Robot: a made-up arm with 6 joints. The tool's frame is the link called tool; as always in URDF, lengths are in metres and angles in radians. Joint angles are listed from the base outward. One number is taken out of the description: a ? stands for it. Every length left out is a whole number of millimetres.
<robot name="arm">
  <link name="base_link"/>
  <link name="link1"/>
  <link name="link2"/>
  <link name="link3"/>
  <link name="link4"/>
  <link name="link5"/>
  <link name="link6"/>
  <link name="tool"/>
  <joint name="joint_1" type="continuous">
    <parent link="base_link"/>
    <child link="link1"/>
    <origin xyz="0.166 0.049 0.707" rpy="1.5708 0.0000 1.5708"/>
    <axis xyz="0 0 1"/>
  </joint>
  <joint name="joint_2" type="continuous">
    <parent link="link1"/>
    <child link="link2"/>
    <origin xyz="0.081 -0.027 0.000" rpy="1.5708 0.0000 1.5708"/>
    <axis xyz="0 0 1"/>
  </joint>
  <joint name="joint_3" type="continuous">
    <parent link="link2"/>
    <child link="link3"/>
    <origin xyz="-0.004 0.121 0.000" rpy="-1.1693 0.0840 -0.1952"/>
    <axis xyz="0 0 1"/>
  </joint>
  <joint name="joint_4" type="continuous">
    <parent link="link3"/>
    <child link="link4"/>
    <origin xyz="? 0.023 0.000" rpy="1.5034 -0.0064 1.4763"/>
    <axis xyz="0 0 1"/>
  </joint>
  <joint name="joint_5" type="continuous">
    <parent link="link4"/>
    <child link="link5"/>
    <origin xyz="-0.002 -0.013 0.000" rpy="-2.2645 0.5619 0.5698"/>
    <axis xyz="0 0 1"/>
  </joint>
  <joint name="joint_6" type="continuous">
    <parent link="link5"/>
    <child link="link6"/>
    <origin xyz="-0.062 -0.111 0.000" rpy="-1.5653 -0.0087 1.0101"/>
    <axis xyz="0 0 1"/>
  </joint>
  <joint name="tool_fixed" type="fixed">
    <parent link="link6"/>
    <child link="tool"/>
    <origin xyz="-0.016 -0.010 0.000" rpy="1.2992 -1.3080 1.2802"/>
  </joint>
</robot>
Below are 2 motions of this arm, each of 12 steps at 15 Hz.
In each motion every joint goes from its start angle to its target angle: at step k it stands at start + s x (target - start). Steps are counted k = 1, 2, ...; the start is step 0. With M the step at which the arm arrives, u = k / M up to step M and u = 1 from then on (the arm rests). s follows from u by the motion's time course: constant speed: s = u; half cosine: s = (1 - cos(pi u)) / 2; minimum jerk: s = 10 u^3 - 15 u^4 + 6 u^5.
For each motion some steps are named. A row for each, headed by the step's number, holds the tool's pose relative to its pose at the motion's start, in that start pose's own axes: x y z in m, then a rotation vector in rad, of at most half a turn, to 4 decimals.
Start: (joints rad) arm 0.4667 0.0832 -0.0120 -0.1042 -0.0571 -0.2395
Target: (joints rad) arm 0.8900 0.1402 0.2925 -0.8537 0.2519 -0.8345
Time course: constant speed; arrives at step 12
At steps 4, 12:
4: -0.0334 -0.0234 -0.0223 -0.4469 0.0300 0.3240
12: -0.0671 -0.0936 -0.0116 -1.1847 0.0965 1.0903

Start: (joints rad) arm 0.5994 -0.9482 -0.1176 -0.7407 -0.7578 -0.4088
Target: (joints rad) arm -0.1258 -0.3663 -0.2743 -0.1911 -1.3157 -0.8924
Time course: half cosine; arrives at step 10
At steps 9, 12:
9: 0.2032 -0.1561 -0.0311 -0.7398 0.5467 -1.5877
12: 0.2031 -0.1626 -0.0323 -0.7613 0.5748 -1.6194

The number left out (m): -0.053
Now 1 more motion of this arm.
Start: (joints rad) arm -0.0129 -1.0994 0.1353 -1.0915 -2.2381 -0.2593
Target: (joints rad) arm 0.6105 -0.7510 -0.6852 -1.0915 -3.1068 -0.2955
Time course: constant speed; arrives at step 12
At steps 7, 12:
7: 0.1145 -0.0038 0.0556 0.2351 0.0053 -0.6716
12: 0.1839 -0.0550 0.0506 0.1637 0.0040 -1.1769

